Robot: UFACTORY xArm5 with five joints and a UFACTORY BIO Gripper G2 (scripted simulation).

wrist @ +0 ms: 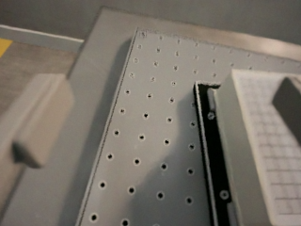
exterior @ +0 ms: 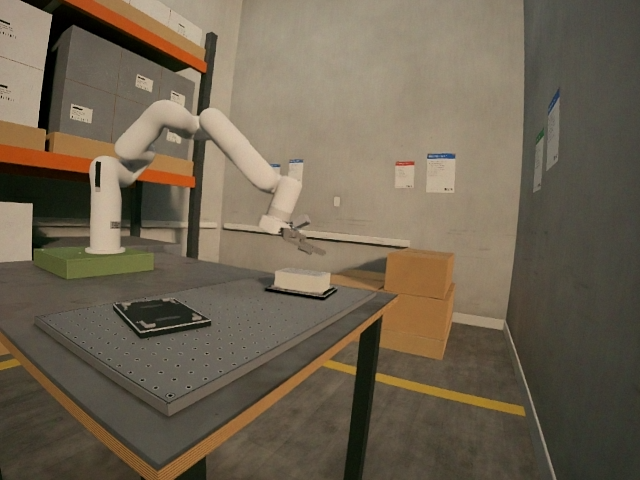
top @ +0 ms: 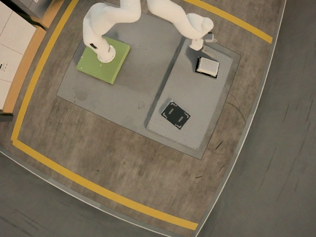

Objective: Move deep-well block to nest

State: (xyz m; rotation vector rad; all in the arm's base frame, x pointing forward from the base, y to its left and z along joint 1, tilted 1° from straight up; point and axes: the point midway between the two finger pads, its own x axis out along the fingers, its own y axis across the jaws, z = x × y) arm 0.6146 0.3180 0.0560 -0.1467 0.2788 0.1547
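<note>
My gripper is now 4 cm short of the white 96-well deep-well block, 10 cm to the left of it and 7 cm above it.
</note>
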